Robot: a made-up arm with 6 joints.
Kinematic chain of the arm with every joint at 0, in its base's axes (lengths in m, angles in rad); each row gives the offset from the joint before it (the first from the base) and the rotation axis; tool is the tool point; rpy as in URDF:
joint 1: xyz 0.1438 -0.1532 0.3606 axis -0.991 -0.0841 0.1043
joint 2: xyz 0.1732 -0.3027 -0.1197 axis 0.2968 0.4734 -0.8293
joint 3: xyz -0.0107 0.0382 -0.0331 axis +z
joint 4: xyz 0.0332 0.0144 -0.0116 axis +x
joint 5: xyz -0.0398 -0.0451 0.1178 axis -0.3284 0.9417 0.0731
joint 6: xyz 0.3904 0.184 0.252 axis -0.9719 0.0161 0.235
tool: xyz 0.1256 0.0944 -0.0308 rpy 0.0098 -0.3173 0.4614
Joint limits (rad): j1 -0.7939..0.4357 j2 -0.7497..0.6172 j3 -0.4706..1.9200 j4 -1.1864..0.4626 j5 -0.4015..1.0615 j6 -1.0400..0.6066
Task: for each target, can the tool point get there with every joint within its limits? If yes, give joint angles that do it. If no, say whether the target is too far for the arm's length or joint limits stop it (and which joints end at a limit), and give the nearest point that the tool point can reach.
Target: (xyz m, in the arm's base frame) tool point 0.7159 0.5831 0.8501
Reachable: no: joint limits stop it (at a limit: joint 1, joint 2, joint 5, joint 6) | nearest point 0.5698 0.1949 0.6480 | short by 0.461 m
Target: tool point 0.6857 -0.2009 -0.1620
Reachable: yes | joints -0.1961 0.4326 0.1376 -0.3345 0.9149 0.4009
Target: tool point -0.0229 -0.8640 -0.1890
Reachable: no: joint limits stop it (at a limit: joint 1, joint 2, joint 3, joint 5) | nearest point 0.0074 -0.6918 -0.0741 | short by 0.209 m
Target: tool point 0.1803 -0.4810 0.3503
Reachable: no: joint limits stop it (at a limit: joint 1, joint 3, joint 5, joint 6) | nearest point 0.1618 -0.3862 0.6811 | short by 0.345 m
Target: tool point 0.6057 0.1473 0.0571
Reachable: yes | joints -0.3242 0.1832 0.8041 -0.9935 0.5341 0.0303
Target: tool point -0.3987 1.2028 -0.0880
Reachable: no: too far | nearest point -0.0834 0.3221 0.0897 | short by 0.952 m
